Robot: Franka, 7 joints.
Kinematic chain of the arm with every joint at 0, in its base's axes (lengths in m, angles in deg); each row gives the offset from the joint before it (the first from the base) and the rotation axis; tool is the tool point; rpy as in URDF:
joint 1: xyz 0 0 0.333 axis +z
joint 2: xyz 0 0 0 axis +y
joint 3: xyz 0 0 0.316 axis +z
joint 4: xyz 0.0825 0 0 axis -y
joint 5: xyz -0.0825 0 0.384 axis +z
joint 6: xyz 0 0 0 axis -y
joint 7: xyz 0.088 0 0 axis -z
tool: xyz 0 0 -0.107 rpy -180 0 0
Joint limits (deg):
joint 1: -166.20..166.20
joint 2: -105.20..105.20
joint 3: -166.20..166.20
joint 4: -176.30..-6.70
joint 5: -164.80..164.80
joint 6: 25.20..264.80
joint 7: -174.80..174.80
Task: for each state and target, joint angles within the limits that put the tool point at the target. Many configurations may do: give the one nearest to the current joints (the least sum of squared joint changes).
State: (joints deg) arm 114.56 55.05 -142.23 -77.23 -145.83 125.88 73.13
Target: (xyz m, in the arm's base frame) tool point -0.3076 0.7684 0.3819
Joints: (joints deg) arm 139.55 105.20 -119.00 -57.33 -147.90 122.76 73.13
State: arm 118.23 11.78 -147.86 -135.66 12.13 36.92 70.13
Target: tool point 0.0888 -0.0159 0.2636
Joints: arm 120.43 0.31 -145.60 -171.31 9.80 49.71 70.13
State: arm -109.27 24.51 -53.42 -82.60 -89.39 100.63 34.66
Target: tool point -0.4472 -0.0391 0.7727
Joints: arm -113.66 -19.19 -34.25 -93.64 -78.29 67.36 34.66
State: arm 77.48 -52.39 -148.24 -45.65 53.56 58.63 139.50
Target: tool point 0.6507 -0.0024 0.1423
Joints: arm 140.59 -79.96 -135.88 -70.03 51.81 69.03 139.50
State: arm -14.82 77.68 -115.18 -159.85 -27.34 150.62 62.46
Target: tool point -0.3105 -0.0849 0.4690
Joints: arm -34.27 74.22 -128.76 -165.26 -26.73 147.06 62.46
